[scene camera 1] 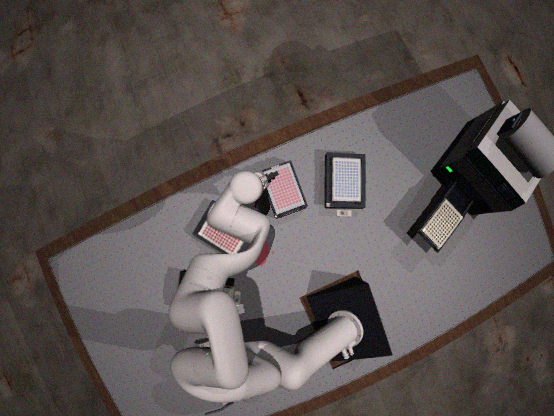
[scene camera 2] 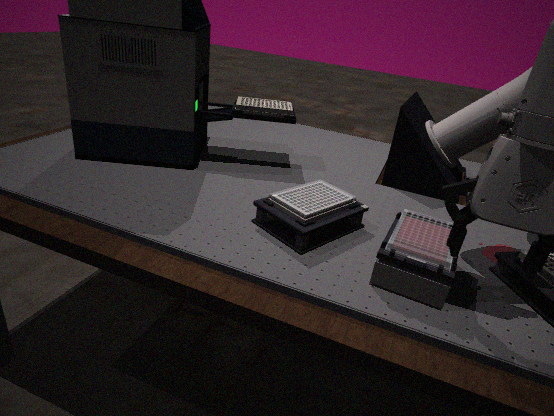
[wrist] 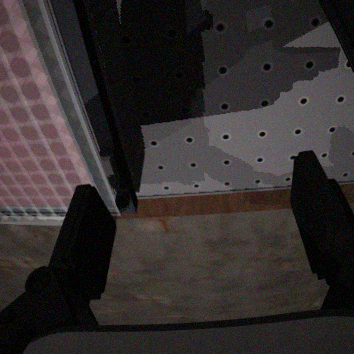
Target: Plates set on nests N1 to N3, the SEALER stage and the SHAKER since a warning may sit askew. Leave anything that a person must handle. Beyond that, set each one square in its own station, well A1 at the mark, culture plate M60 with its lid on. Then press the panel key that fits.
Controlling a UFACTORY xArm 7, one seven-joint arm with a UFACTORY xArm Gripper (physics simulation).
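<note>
My gripper point(scene camera 2: 495, 257) point(wrist: 194, 191) is open and empty. One finger is by the edge of a lidded pink plate point(scene camera 1: 286, 189) point(scene camera 2: 425, 237) point(wrist: 30, 125) on a grey block station point(scene camera 2: 410, 281). A blue-looking plate point(scene camera 1: 346, 179) point(scene camera 2: 314, 198) sits on a black station point(scene camera 1: 328, 175) point(scene camera 2: 300, 240), nearer one side in the scene camera 1 view. A red-welled plate point(scene camera 1: 221, 238) lies in a dark nest, partly hidden by the arm. A cream plate point(scene camera 1: 442, 224) point(scene camera 2: 265, 104) lies on the extended tray of a black machine point(scene camera 1: 460, 170) point(scene camera 2: 135, 85). Labels are unreadable; I cannot tell any small tilt.
The arm's black base mount point(scene camera 1: 370, 320) point(scene camera 2: 412, 150) stands near one table edge. A red disc point(scene camera 1: 261, 253) point(scene camera 2: 497, 251) shows beside the arm. Another dark object point(scene camera 1: 230, 282) and small pale parts show partly beneath the arm. The table's wooden edge point(scene camera 2: 200, 302) point(wrist: 210, 201) runs beyond the stations.
</note>
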